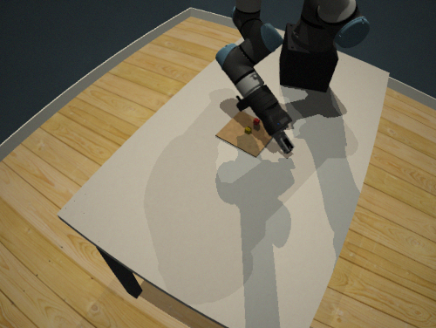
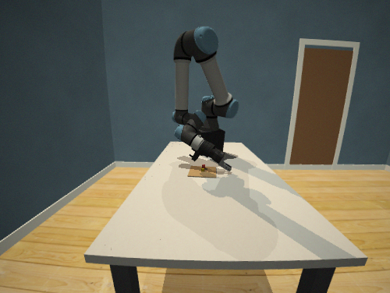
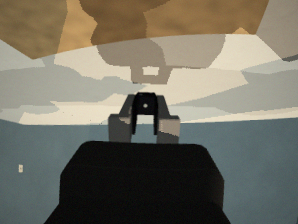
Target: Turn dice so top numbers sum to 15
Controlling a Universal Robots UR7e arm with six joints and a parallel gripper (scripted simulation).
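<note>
Now: the black die 10 mm to the left of my hand and 10 mm below it. Also, from my hand: yellow die 130 mm to the right, 20 mm below, 10 mm behind; then red die 120 mm to the right, 60 mm behind, 20 mm below; then brown mat 130 mm to the right, 30 mm below, 10 mm behind.
</note>
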